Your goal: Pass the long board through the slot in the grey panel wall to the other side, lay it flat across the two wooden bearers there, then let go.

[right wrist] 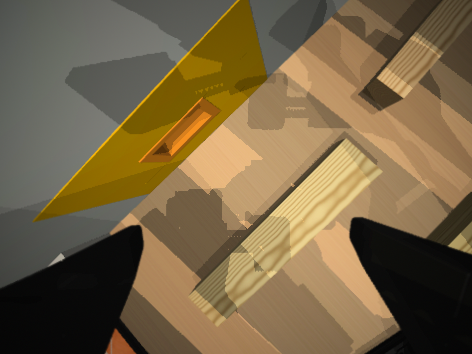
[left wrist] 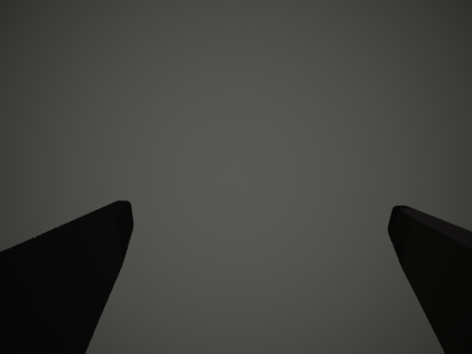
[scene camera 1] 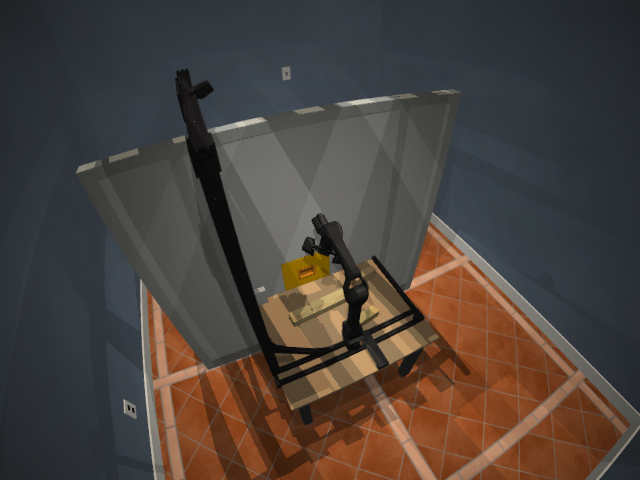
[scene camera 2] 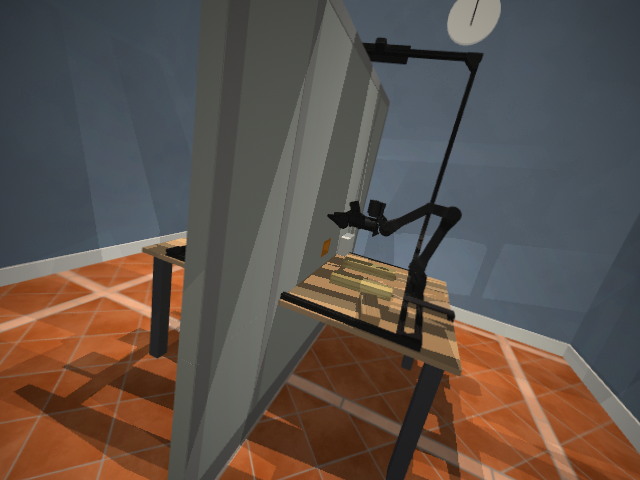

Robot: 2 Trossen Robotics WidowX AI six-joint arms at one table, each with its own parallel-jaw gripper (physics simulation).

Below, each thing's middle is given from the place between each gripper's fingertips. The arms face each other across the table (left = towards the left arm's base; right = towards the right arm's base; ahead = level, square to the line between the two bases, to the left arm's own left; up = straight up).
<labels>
My right hand is 200 mm above the slot (right wrist: pixel 202 112), 140 mm to the right of it and 40 mm past it.
The slot lies 17 cm below my left hand, 3 cm behind it and 2 cm to the right of it.
</labels>
